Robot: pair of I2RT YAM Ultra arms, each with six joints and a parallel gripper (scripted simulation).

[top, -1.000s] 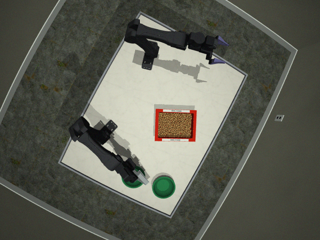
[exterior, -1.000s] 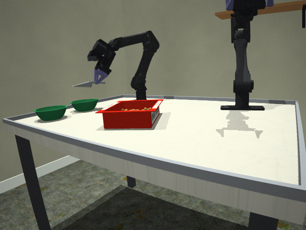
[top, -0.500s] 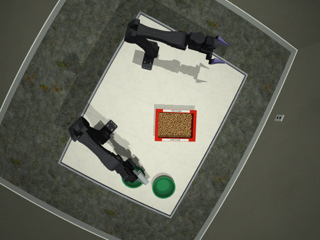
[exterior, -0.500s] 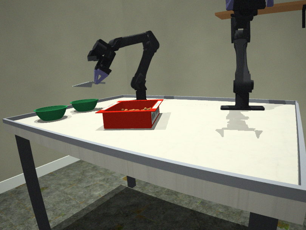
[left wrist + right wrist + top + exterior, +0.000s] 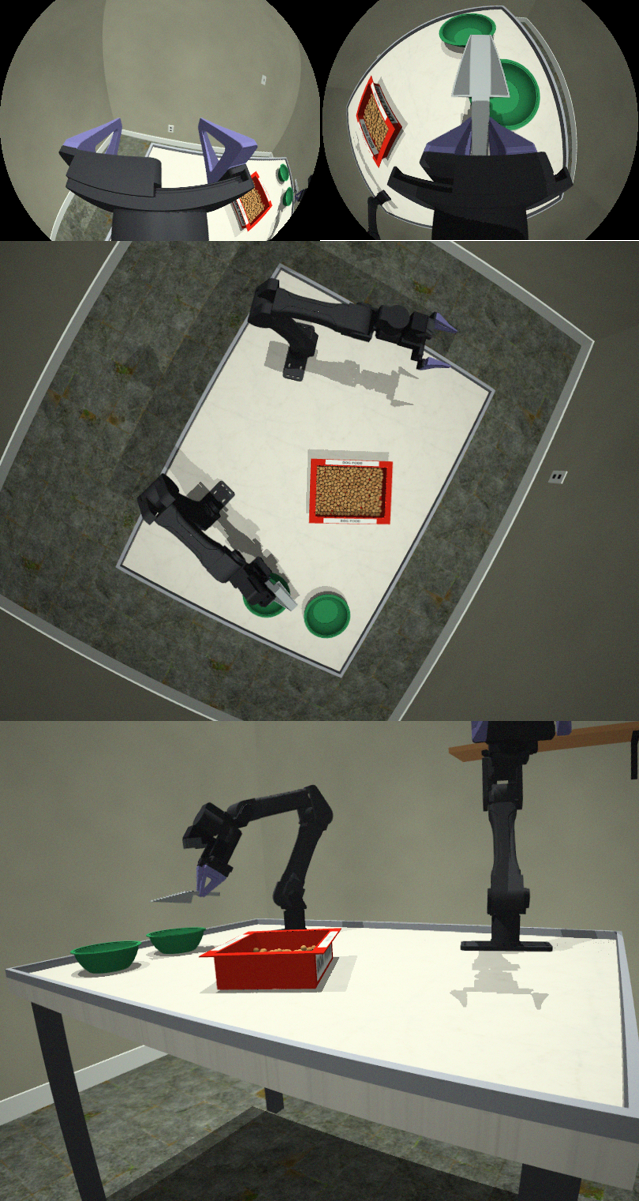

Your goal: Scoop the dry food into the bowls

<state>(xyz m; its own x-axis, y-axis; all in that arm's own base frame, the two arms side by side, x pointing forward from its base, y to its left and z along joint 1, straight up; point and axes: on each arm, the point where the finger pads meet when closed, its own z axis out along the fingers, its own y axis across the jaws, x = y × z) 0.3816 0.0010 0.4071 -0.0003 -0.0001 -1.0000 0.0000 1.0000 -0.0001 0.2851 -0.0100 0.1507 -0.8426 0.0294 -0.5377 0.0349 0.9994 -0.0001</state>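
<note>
Now: right hand 4 cm short of the grey scoop, 1 cm to the left of it and 1 cm above it. From my right hand the other things lie so: box: 37 cm to the left, 11 cm below, 11 cm ahead.
</note>
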